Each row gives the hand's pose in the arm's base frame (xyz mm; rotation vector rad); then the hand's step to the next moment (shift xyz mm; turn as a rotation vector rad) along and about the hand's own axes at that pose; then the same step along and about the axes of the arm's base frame.
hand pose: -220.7 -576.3 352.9 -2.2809 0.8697 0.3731
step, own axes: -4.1 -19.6 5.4 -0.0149 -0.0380 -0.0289
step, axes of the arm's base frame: 10.0 16.6 7.3 0.0155 0.0092 0.0467
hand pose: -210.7 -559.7 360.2 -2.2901 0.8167 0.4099
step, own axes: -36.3 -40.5 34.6 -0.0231 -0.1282 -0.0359
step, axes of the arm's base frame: -3.4 63.3 11.8 0.0685 0.0608 0.0993
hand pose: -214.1 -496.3 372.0 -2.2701 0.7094 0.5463
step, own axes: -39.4 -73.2 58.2 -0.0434 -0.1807 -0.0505
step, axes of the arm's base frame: 5.0 99.7 18.1 0.0883 0.0894 0.1459
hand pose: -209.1 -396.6 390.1 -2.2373 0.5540 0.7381
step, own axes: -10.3 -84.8 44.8 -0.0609 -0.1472 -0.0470
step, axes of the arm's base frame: 25.5 90.5 21.7 0.0549 0.0729 0.1388
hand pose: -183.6 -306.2 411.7 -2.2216 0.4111 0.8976
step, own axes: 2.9 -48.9 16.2 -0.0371 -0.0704 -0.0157
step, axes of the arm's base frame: 19.3 46.0 13.3 0.0173 0.0399 0.0685
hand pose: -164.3 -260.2 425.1 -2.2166 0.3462 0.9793
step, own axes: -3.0 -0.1 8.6 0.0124 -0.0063 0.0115
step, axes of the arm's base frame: -6.7 5.8 -1.9 0.0052 0.0128 -0.0116
